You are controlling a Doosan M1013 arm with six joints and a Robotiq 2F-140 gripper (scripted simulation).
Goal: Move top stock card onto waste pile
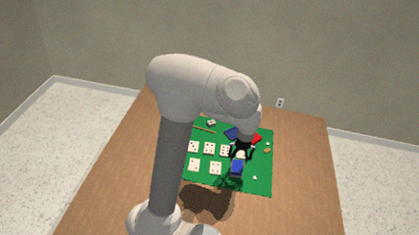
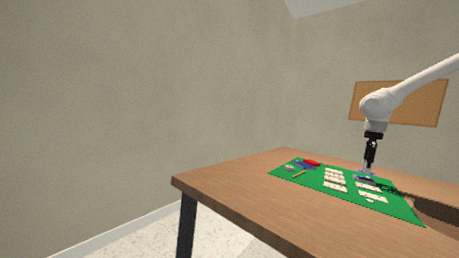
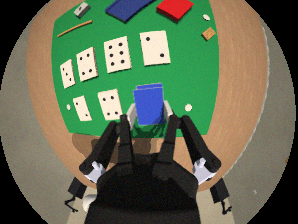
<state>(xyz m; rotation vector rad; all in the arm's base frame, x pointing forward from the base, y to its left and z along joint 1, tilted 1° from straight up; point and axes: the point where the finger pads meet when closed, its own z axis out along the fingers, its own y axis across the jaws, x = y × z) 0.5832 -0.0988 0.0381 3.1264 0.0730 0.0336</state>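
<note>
The face-up card is 1 cm behind my hand, 24 cm to the left of it and 8 cm below it. Round my hand: green mat 14 cm ahead, 9 cm to the left, 9 cm below; red block 28 cm ahead, 9 cm to the right, 7 cm below; pencil 29 cm ahead, 24 cm to the left, 8 cm below.
</note>
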